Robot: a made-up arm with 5 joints.
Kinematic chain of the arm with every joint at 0, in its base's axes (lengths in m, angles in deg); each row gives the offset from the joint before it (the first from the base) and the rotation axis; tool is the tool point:
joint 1: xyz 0 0 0.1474 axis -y
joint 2: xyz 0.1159 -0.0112 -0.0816 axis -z
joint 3: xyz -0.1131 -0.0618 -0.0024 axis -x
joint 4: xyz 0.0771 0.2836 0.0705 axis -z
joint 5: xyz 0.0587 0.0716 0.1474 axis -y
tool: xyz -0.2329 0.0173 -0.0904
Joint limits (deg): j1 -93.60..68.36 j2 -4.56..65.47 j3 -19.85..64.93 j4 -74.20..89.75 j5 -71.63..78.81
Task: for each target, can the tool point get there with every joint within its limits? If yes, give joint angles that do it. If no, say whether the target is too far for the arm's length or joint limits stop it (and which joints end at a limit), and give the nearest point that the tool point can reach.
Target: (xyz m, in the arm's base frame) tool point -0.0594 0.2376 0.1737
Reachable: yes | joints -80.96 15.45 13.73 -41.43 9.41
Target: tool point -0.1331 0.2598 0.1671
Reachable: yes | joints -37.75 2.26 36.55 -34.43 -18.75
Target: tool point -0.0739 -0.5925 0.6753
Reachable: no: joint limits stop it (at a limit: joint 2, joint 3, joint 4) | nearest point -0.0463 -0.0450 0.4785 | short by 0.582 m
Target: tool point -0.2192 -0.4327 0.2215
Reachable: no: joint limits stop it (at a limit: joint 2, joint 3, joint 4) | nearest point -0.2323 -0.0590 0.2259 | short by 0.374 m
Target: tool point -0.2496 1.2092 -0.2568
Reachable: no: too far | nearest point -0.1496 0.4960 -0.0949 | short by 0.738 m
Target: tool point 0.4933 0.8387 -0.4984
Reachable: no: too far | nearest point 0.2865 0.4044 -0.2277 | short by 0.552 m
